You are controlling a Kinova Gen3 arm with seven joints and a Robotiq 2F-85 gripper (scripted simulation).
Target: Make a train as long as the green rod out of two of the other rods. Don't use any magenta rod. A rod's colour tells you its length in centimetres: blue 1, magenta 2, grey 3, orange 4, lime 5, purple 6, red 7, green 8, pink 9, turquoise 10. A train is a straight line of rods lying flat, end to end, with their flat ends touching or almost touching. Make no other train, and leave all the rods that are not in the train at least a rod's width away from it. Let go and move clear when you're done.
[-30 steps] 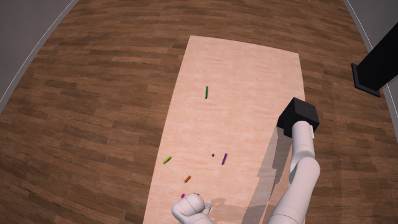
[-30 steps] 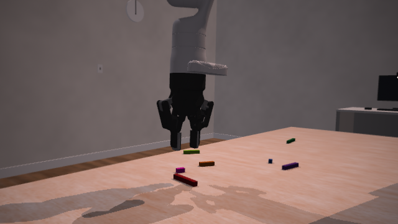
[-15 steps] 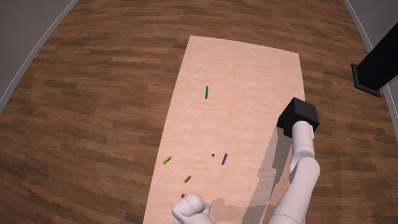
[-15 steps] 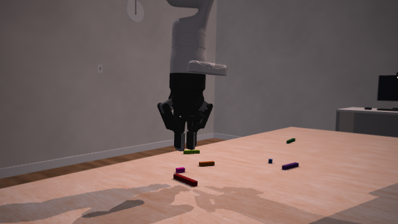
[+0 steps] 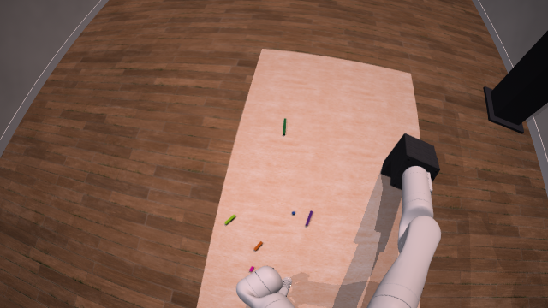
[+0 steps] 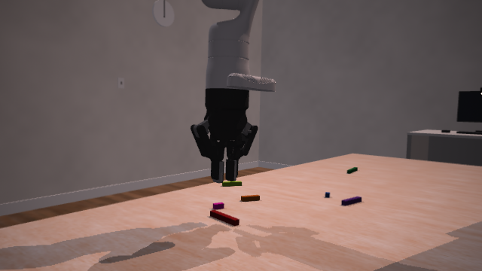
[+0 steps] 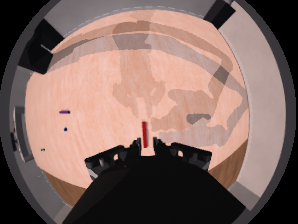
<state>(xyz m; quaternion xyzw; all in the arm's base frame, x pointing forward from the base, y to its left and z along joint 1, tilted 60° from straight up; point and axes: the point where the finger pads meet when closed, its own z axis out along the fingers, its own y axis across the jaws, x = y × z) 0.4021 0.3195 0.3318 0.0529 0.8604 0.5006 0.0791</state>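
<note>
Right now the red rod is 80 mm below my hand. Also, from my hand: lime rod 210 mm ahead, 200 mm to the right, 80 mm below; then orange rod 130 mm to the right, 80 mm below, 70 mm ahead; then magenta rod 80 mm below, 70 mm ahead, 40 mm to the right.
</note>
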